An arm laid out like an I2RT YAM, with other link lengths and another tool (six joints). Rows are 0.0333 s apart.
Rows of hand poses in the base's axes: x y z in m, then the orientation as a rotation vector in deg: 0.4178 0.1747 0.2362 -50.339 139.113 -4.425; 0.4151 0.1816 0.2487 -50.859 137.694 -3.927; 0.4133 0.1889 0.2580 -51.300 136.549 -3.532; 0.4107 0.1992 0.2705 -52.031 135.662 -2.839; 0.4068 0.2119 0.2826 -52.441 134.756 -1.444; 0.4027 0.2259 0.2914 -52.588 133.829 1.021; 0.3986 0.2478 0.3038 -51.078 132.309 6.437; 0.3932 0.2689 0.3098 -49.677 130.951 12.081; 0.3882 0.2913 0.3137 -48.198 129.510 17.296; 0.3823 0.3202 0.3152 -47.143 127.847 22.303; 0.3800 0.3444 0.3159 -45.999 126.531 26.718; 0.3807 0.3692 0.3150 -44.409 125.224 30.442; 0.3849 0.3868 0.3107 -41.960 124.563 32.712; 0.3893 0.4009 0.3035 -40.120 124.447 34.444; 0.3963 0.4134 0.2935 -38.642 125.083 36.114; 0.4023 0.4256 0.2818 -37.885 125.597 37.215; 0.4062 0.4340 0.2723 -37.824 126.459 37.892; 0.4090 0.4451 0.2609 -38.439 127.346 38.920; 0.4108 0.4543 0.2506 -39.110 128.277 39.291; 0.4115 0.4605 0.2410 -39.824 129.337 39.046; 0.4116 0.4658 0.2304 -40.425 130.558 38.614
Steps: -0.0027 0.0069 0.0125 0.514 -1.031 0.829; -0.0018 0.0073 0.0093 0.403 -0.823 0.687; -0.0026 0.0103 0.0125 0.450 -0.434 0.881; -0.0039 0.0127 0.0121 1.033 -0.358 0.834; -0.0041 0.0140 0.0088 1.844 -0.151 0.915; -0.0041 0.0219 0.0124 4.532 -0.210 0.658; -0.0054 0.0211 0.0060 4.589 0.205 0.771; -0.0050 0.0224 0.0039 4.346 0.152 0.643; -0.0059 0.0289 0.0015 4.119 0.097 0.948; -0.0023 0.0242 0.0007 3.642 0.317 0.690; 0.0007 0.0248 -0.0009 3.360 0.133 0.180; 0.0042 0.0176 -0.0043 2.534 0.183 -0.953; 0.0044 0.0141 -0.0072 1.773 0.525 -0.726; 0.0070 0.0125 -0.0100 1.311 1.202 -0.517; 0.0060 0.0122 -0.0117 0.744 0.885 -0.182; 0.0039 0.0084 -0.0095 0.108 1.027 0.169; 0.0028 0.0111 -0.0114 0.081 1.173 0.774; 0.0018 0.0092 -0.0103 -0.357 0.958 0.593; 0.0007 0.0062 -0.0096 -0.793 0.833 0.422; 0.0001 0.0053 -0.0106 -0.929 0.907 0.280
